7 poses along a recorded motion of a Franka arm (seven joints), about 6.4 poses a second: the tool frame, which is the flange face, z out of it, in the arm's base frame.
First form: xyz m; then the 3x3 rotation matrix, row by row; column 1 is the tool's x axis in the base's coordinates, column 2 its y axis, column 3 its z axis. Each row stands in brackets.
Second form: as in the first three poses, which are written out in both.
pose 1, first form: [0.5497 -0.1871 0.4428], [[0.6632 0.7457 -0.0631], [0.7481 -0.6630 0.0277], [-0.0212 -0.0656 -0.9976]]
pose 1, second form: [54.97 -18.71 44.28], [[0.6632 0.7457 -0.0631], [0.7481 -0.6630 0.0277], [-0.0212 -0.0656 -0.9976]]
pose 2, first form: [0.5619 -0.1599 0.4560], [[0.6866 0.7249 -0.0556], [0.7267 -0.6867 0.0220], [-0.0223 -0.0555 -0.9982]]
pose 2, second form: [56.19 -15.99 45.60], [[0.6866 0.7249 -0.0556], [0.7267 -0.6867 0.0220], [-0.0223 -0.0555 -0.9982]]
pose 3, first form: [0.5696 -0.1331 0.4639], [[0.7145 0.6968 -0.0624], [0.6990 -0.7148 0.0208], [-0.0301 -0.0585 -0.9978]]
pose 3, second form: [56.96 -13.31 46.39], [[0.7145 0.6968 -0.0624], [0.6990 -0.7148 0.0208], [-0.0301 -0.0585 -0.9978]]
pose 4, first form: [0.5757 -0.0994 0.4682], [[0.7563 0.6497 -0.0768], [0.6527 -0.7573 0.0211], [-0.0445 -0.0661 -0.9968]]
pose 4, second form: [57.57 -9.94 46.82], [[0.7563 0.6497 -0.0768], [0.6527 -0.7573 0.0211], [-0.0445 -0.0661 -0.9968]]
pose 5, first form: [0.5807 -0.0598 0.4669], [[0.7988 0.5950 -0.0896], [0.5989 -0.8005 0.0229], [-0.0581 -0.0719 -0.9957]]
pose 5, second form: [58.07 -5.98 46.69], [[0.7988 0.5950 -0.0896], [0.5989 -0.8005 0.0229], [-0.0581 -0.0719 -0.9957]]
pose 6, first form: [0.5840 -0.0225 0.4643], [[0.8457 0.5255 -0.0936], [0.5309 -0.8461 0.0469], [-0.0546 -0.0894 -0.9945]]
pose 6, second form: [58.40 -2.25 46.43], [[0.8457 0.5255 -0.0936], [0.5309 -0.8461 0.0469], [-0.0546 -0.0894 -0.9945]]
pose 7, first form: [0.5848 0.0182 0.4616], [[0.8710 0.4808 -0.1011], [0.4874 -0.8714 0.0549], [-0.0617 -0.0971 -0.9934]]
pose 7, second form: [58.48 1.82 46.16], [[0.8710 0.4808 -0.1011], [0.4874 -0.8714 0.0549], [-0.0617 -0.0971 -0.9934]]
